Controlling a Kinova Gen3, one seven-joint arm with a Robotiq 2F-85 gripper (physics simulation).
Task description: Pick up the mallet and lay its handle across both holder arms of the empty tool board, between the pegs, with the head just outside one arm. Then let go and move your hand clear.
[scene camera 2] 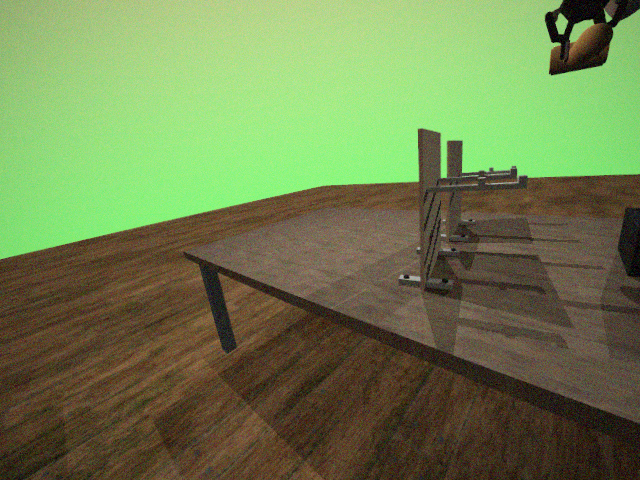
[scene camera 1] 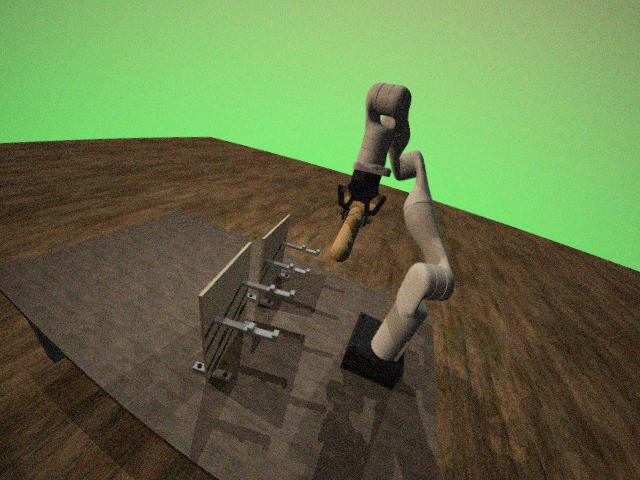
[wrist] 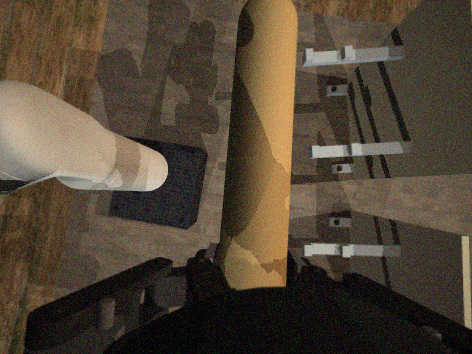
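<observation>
My gripper (scene camera 1: 354,214) (scene camera 2: 586,43) (wrist: 251,260) is shut on the tan mallet (scene camera 1: 345,240) (scene camera 2: 593,41) (wrist: 262,125), high above the table. The rounded handle points away from the fingers; the head cannot be made out clearly. Two upright tool boards stand in a row: the nearer board (scene camera 1: 227,279) (scene camera 2: 430,206) (wrist: 435,100) and the farther board (scene camera 1: 276,237) (scene camera 2: 454,175). Each has two grey holder arms with pegs. No tool shows on the arms in view. The mallet is clear of both boards, on their arm side in scene camera 1.
The boards stand on grey feet on the table (scene camera 1: 129,289) (scene camera 2: 310,248). The robot's dark base (scene camera 1: 361,356) (scene camera 2: 630,242) (wrist: 185,210) stands on the side that the holder arms point to. A narrow gap separates the two boards. Dark shadows fall across the table.
</observation>
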